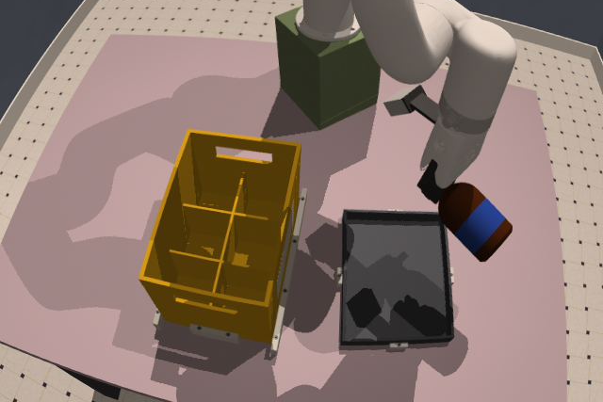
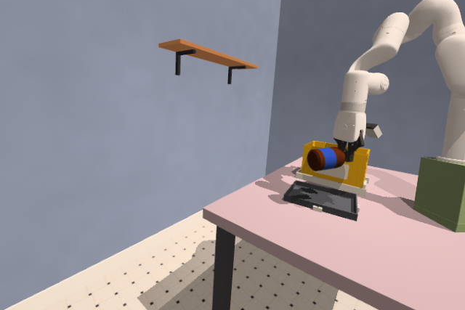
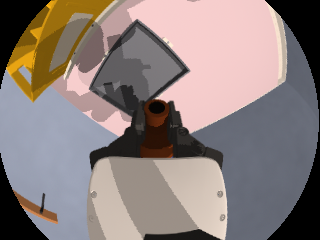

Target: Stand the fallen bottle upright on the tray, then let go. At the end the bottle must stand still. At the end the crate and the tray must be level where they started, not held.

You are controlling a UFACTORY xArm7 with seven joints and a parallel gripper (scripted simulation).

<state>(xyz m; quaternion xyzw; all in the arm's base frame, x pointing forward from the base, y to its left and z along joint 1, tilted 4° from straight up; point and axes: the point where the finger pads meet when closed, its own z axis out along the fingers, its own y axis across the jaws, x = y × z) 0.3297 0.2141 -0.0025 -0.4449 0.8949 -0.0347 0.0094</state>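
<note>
Right now the brown bottle is 4 cm to the left of my hand, 3 cm ahead of it and 1 cm below it. From my hand the other things lie so: dark tray: 19 cm below, 7 cm ahead, 2 cm to the right; yellow crate: 30 cm to the right, 12 cm below, 9 cm ahead.
</note>
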